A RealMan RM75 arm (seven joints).
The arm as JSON. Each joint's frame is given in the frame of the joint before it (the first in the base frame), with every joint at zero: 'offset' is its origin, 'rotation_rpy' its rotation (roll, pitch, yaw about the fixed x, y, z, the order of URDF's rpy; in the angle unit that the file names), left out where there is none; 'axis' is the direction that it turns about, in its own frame. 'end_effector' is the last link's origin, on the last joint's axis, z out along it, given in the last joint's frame.
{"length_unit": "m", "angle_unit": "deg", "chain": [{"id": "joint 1", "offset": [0.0, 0.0, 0.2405], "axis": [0.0, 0.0, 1.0]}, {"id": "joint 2", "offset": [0.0, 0.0, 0.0], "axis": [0.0, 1.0, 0.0]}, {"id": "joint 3", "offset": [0.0, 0.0, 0.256], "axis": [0.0, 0.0, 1.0]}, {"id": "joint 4", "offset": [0.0, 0.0, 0.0], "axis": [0.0, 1.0, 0.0]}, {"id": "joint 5", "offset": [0.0, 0.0, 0.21], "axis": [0.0, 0.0, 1.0]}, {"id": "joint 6", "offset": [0.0, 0.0, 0.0], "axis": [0.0, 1.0, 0.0]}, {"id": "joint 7", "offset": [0.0, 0.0, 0.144], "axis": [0.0, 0.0, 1.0]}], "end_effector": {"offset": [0.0, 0.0, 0.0]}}
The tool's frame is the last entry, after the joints.
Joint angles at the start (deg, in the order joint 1, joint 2, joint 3, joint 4, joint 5, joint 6, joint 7):
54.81 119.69 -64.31 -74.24 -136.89 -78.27 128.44
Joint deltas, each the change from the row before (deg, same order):
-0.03 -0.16 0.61 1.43 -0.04 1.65 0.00
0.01 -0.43 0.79 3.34 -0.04 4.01 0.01
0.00 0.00 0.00 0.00 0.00 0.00 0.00
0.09 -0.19 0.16 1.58 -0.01 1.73 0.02
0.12 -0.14 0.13 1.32 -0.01 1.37 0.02
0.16 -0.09 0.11 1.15 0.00 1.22 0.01
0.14 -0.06 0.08 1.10 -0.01 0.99 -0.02
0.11 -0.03 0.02 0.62 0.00 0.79 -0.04
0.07 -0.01 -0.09 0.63 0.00 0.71 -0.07
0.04 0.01 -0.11 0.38 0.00 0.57 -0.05
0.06 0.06 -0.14 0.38 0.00 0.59 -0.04
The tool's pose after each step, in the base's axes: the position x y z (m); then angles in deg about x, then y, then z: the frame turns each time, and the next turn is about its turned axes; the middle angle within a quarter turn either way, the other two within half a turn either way. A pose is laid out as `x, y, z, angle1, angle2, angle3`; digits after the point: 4 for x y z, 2 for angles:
0.0320, 0.4331, 0.0340, -152.01, -2.38, 12.74
0.0418, 0.4448, 0.0344, -149.55, -2.53, 15.50
0.0418, 0.4448, 0.0344, -149.55, -2.53, 15.50
0.0459, 0.4495, 0.0336, -148.65, -2.44, 16.56
0.0491, 0.4531, 0.0328, -147.98, -2.33, 17.40
0.0515, 0.4563, 0.0318, -147.40, -2.28, 18.09
0.0540, 0.4587, 0.0304, -147.04, -2.15, 18.69
0.0549, 0.4605, 0.0299, -146.63, -2.16, 18.97
0.0561, 0.4619, 0.0286, -146.38, -2.08, 19.17
0.0567, 0.4629, 0.0278, -146.14, -2.06, 19.25
0.0569, 0.4637, 0.0265, -145.93, -2.08, 19.31

